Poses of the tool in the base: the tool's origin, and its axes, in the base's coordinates. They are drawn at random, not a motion.
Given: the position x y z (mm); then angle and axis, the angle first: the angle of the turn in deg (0 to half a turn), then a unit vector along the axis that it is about.
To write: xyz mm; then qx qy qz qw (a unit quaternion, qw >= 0). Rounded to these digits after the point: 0 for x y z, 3 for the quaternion.
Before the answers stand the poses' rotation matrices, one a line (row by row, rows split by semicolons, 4 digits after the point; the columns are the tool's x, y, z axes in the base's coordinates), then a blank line. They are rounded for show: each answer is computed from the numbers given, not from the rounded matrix.
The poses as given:
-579 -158 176 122.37 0.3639 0.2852 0.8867
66 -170 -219 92.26 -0.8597 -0.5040 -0.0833
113 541 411 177.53 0.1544 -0.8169 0.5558
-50 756 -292 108.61 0.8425 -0.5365 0.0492
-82 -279 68 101.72 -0.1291 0.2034 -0.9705
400 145 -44 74.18 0.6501 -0.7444 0.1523
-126 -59 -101 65.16 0.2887 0.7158 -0.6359
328 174 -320 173.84 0.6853 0.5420 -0.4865
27 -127 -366 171.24 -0.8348 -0.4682 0.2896
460 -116 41 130.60 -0.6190 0.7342 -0.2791
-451 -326 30 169.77 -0.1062 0.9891 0.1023
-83 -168 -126 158.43 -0.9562 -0.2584 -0.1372
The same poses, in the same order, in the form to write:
-0.3321 -0.5896 0.7363; 0.9083 -0.4105 0.0809; 0.2545 0.6956 0.6718
0.7288 0.5336 -0.4292; 0.3671 0.2246 0.9027; 0.5780 -0.8154 -0.0322
-0.9514 -0.2761 0.1363; -0.2282 0.3349 -0.9142; 0.2067 -0.9009 -0.3816
0.6171 -0.6428 -0.4538; -0.5496 0.0605 -0.8332; 0.5631 0.7636 -0.3159
-0.1831 0.9187 0.3499; -0.9819 -0.1533 -0.1111; -0.0484 -0.3639 0.9302
0.5800 -0.4986 -0.6442; -0.2055 0.6757 -0.7080; 0.7882 0.5430 0.2895
0.4684 0.6969 0.5431; -0.4572 0.7172 -0.5259; -0.7560 -0.0020 0.6546
-0.0577 0.7929 -0.6067; 0.6885 -0.4084 -0.5993; -0.7230 -0.4523 -0.5223
0.3974 0.7331 -0.5520; 0.8213 -0.5525 -0.1425; -0.4094 -0.3967 -0.8216
-0.0183 -0.5382 0.8426; -0.9620 0.2390 0.1317; -0.2723 -0.8082 -0.5222
-0.9617 -0.2266 0.1541; -0.1902 0.9569 0.2196; -0.1972 0.1819 -0.9633
0.8348 0.5273 0.1582; 0.4265 -0.8011 0.4200; 0.3482 -0.2831 -0.8936

-579 -158 176 0.319 0.250 0.777 0.482
66 -170 -219 -0.620 -0.363 -0.060 0.693
113 541 411 0.154 -0.817 0.556 0.022
-50 756 -292 0.684 -0.436 0.040 0.583
-82 -279 68 -0.100 0.158 -0.753 0.631
400 145 -44 0.392 -0.449 0.092 0.798
-126 -59 -101 0.155 0.385 -0.342 0.843
328 174 -320 0.684 0.541 -0.486 0.054
27 -127 -366 -0.832 -0.467 0.289 0.076
460 -116 41 -0.562 0.667 -0.254 0.418
-451 -326 30 -0.106 0.985 0.102 0.089
-83 -168 -126 -0.939 -0.254 -0.135 0.187

